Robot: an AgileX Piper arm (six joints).
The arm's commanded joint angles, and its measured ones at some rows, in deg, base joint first. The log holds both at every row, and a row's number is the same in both.
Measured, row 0:
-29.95 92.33 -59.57 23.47 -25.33 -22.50
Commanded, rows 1 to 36:
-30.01 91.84 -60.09 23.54 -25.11 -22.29
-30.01 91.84 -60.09 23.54 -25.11 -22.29
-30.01 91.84 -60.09 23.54 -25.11 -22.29
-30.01 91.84 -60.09 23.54 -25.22 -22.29
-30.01 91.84 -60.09 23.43 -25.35 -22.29
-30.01 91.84 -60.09 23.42 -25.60 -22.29
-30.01 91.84 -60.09 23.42 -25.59 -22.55
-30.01 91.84 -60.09 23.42 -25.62 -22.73
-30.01 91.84 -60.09 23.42 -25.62 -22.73
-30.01 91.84 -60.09 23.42 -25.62 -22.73
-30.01 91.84 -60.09 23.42 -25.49 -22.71
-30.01 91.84 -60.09 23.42 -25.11 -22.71
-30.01 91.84 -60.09 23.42 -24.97 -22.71
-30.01 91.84 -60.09 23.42 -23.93 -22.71
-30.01 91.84 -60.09 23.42 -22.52 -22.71
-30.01 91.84 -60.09 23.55 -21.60 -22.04
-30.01 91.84 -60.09 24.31 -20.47 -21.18
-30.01 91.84 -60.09 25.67 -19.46 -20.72
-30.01 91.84 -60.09 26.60 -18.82 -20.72
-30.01 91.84 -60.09 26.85 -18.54 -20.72
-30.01 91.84 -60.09 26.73 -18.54 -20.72
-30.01 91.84 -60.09 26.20 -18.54 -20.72
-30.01 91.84 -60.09 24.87 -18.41 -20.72
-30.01 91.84 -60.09 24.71 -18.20 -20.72
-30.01 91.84 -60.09 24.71 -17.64 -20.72
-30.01 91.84 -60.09 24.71 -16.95 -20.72
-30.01 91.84 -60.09 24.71 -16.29 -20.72
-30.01 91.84 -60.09 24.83 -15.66 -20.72
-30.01 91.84 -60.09 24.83 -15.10 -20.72
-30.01 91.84 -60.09 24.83 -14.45 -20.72
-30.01 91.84 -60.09 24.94 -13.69 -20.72
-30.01 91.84 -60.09 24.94 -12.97 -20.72
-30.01 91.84 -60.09 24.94 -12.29 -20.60
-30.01 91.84 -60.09 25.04 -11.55 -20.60
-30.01 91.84 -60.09 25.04 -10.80 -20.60
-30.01 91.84 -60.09 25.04 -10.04 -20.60
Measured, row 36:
-29.95 92.33 -59.67 25.24 -12.60 -20.87
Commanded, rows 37 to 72:
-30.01 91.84 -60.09 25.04 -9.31 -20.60
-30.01 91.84 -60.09 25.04 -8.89 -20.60
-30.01 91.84 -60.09 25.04 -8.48 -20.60
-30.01 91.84 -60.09 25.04 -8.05 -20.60
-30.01 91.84 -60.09 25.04 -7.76 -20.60
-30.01 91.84 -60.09 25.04 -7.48 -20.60
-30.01 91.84 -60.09 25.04 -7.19 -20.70
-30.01 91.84 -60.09 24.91 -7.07 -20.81
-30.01 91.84 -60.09 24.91 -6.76 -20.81
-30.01 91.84 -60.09 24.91 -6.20 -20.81
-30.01 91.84 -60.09 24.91 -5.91 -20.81
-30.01 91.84 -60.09 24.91 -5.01 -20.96
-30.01 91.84 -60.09 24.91 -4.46 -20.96
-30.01 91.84 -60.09 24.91 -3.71 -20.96
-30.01 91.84 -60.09 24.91 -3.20 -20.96
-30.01 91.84 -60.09 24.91 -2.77 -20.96
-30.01 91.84 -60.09 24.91 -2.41 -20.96
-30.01 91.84 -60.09 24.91 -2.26 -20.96
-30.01 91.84 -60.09 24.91 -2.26 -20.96
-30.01 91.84 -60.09 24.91 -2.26 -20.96
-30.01 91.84 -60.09 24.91 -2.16 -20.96
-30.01 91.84 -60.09 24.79 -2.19 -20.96
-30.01 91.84 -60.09 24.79 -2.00 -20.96
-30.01 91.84 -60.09 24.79 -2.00 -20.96
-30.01 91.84 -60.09 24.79 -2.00 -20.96
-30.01 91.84 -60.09 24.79 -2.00 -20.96
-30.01 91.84 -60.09 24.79 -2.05 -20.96
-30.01 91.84 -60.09 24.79 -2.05 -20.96
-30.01 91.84 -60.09 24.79 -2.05 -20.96
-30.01 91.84 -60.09 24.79 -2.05 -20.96
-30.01 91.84 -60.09 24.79 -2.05 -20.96
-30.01 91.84 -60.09 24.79 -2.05 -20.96
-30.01 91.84 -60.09 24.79 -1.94 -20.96
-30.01 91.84 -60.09 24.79 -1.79 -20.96
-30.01 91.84 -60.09 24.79 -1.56 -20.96
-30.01 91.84 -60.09 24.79 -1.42 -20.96
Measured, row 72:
-29.95 92.33 -59.67 25.24 -2.11 -20.75
